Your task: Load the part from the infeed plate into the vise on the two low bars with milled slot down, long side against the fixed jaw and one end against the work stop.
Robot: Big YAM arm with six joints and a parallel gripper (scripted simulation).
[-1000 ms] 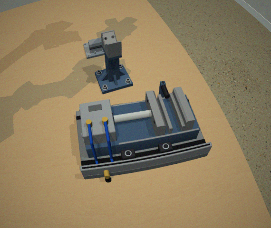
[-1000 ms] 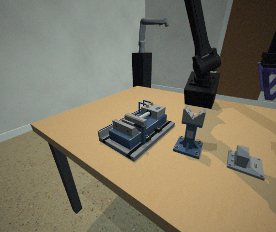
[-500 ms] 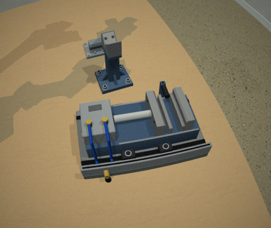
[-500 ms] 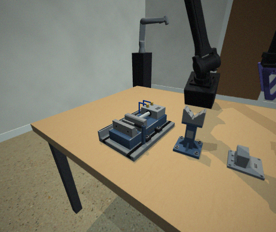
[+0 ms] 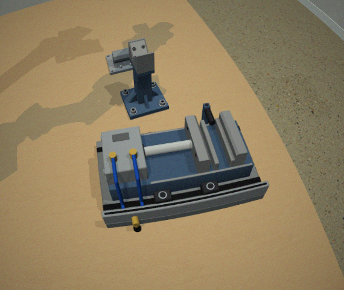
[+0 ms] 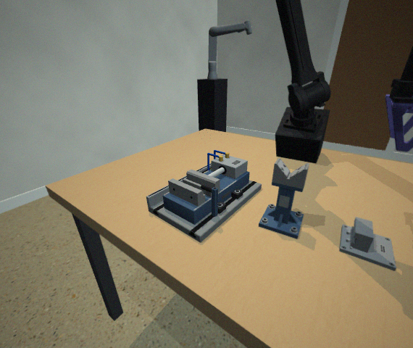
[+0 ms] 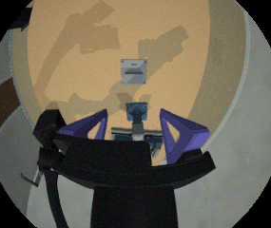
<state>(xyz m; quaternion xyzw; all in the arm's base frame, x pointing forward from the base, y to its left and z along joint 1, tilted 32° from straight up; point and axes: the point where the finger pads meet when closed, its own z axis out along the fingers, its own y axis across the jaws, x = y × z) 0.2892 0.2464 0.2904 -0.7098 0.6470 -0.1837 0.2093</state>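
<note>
Right now the grey part is 1 cm to the right of my hand and 21 cm below it. Round my hand: infeed plate 1 cm to the left, 23 cm below; v-block stand 3 cm ahead, 16 cm to the right, 18 cm below; black work stop 14 cm ahead, 31 cm to the right, 15 cm below.
</note>
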